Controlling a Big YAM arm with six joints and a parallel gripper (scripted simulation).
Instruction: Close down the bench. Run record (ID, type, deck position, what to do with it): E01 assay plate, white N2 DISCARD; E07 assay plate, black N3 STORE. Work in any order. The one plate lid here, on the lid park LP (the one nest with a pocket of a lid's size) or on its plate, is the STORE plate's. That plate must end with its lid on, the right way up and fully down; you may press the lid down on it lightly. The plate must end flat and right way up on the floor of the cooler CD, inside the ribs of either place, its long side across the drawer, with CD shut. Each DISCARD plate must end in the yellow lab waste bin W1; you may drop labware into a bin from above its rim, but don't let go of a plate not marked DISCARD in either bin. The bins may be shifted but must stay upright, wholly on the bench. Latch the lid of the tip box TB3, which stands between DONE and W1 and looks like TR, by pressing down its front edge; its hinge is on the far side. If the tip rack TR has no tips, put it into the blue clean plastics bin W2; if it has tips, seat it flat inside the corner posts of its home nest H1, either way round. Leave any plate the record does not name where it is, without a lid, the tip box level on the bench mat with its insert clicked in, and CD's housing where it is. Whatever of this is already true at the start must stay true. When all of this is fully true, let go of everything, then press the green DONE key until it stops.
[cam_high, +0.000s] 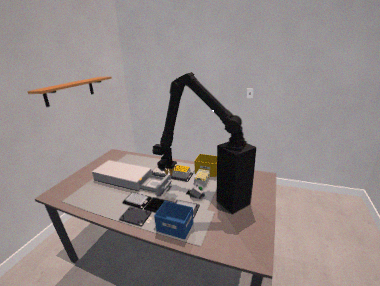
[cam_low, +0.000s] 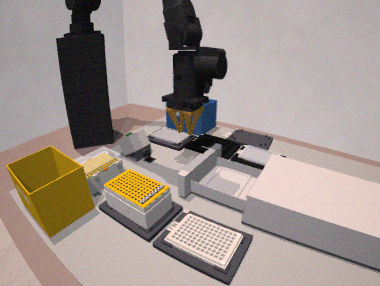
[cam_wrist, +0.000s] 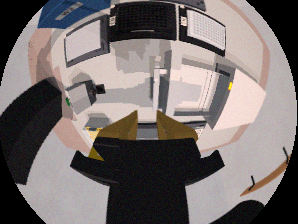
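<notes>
My gripper is now 200 mm past the plate lid, 130 mm to the right of it and 120 mm above it. Round my hand: cooler drawer: 160 mm ahead, 30 mm to the left, 110 mm below; then black plate: 40 mm behind, 190 mm to the left, 110 mm below; then tip rack TR: 30 mm ahead, 190 mm to the right, 80 mm below.
</notes>
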